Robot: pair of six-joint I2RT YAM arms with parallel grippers.
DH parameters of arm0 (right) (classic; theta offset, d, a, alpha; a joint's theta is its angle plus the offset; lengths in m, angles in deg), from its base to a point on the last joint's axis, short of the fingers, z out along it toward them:
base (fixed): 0 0 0 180
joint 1: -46.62 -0.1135 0.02 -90
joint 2: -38.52 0 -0.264 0
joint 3: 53.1 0 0.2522 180
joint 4: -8.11 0 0.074 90
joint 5: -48.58 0 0 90
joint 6: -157.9 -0.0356 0 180
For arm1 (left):
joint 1: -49.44 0.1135 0.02 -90
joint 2: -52.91 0 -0.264 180
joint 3: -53.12 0 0.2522 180
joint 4: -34.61 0 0.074 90
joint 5: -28.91 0 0 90
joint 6: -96.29 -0.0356 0 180
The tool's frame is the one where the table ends.
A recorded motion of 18 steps. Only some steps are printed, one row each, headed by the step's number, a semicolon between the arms.
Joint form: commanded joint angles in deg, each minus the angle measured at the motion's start. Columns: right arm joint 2, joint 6, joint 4, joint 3, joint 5, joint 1; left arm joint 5, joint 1, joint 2, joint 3, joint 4, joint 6.
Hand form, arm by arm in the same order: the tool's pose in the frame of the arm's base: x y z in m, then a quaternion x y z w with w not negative. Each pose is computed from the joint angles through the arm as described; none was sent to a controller.
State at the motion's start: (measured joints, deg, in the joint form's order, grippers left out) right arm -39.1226 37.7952 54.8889 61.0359 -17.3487 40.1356; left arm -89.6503 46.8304 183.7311 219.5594 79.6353 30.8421
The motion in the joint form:
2: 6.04 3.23 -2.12 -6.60 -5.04 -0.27; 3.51 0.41 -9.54 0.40 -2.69 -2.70
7: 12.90 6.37 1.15 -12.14 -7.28 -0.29; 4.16 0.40 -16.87 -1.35 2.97 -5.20
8: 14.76 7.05 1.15 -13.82 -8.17 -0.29; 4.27 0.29 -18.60 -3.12 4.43 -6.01
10: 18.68 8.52 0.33 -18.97 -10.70 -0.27; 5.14 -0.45 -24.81 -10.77 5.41 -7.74
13: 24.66 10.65 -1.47 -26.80 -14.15 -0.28; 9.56 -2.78 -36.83 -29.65 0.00 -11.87
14: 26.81 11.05 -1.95 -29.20 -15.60 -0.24; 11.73 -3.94 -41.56 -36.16 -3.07 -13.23
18: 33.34 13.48 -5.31 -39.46 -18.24 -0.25; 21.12 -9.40 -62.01 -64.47 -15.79 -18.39
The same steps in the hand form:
2: 0.2442 0.0406 0.4957 0.02472 0.75571 0.30589 0.57855; 0.4388 -0.0319 0.5252 0.04084 0.68765 -0.29352 0.66281
7: 0.2116 0.0355 0.4849 0.02013 0.76699 0.27457 0.57960; 0.3908 -0.0298 0.5570 0.05162 0.68729 -0.27549 0.67013
8: 0.2038 0.0340 0.4821 0.02025 0.76628 0.26576 0.58461; 0.3837 -0.0302 0.5572 0.05325 0.69577 -0.27113 0.66299
10: 0.1917 0.0310 0.4681 0.02533 0.76902 0.24184 0.59117; 0.3615 -0.0335 0.5580 0.05806 0.70912 -0.26097 0.65243
13: 0.1744 0.0269 0.4459 0.03024 0.76986 0.20876 0.60234; 0.3285 -0.0426 0.5440 0.06898 0.71667 -0.22486 0.65656
14: 0.1676 0.0250 0.4393 0.03564 0.76861 0.19736 0.60746; 0.3117 -0.0462 0.5412 0.07318 0.70885 -0.21082 0.66913
18: 0.1545 0.0219 0.4044 0.03427 0.77107 0.16693 0.61352; 0.2384 -0.0554 0.5051 0.08210 0.67775 -0.15890 0.71321

